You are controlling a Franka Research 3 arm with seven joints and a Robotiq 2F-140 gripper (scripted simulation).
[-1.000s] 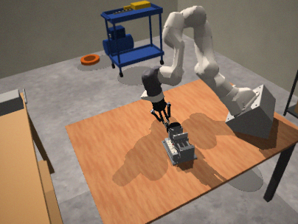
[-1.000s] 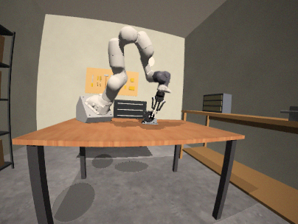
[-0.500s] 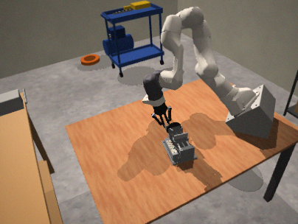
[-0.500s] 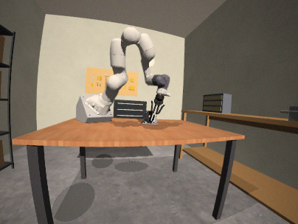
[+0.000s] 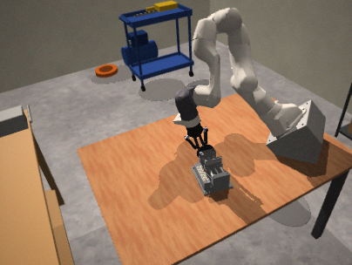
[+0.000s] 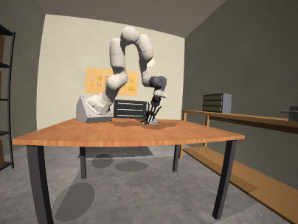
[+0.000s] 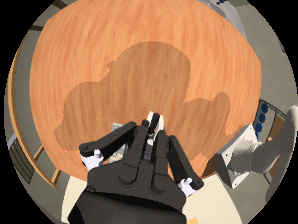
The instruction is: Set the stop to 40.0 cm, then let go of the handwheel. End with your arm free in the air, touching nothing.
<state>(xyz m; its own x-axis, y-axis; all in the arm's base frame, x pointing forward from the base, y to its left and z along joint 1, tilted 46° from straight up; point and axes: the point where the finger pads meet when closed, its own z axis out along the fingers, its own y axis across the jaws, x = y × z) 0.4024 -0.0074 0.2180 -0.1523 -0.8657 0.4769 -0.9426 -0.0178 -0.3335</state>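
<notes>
The handwheel is 20 mm to the left of my hand and 10 mm below it.
</notes>
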